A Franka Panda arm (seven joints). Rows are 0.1 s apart.
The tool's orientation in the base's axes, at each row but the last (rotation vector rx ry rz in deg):
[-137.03 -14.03 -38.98]
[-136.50 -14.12 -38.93]
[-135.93 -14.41 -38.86]
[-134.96 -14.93 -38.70]
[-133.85 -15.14 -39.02]
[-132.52 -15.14 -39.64]
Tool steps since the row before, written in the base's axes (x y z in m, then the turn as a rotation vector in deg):
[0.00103 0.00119 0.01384 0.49 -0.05 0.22]
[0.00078 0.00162 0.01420 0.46 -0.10 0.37]
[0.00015 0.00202 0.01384 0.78 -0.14 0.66]
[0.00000 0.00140 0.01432 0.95 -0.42 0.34]
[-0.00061 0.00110 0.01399 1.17 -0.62 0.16]
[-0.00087 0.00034 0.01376 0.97 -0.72 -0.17]
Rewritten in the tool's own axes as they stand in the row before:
[0.00819 -0.00787 -0.00807 0.53 0.09 0.02]
[0.00818 -0.00855 -0.00805 0.59 0.04 -0.12]
[0.00748 -0.00895 -0.00772 1.01 0.02 -0.21]
[0.00764 -0.00890 -0.00833 0.98 0.47 -0.11]
[0.00703 -0.00884 -0.00835 1.07 0.80 -0.04]
[0.00681 -0.00839 -0.00857 0.72 0.98 0.01]

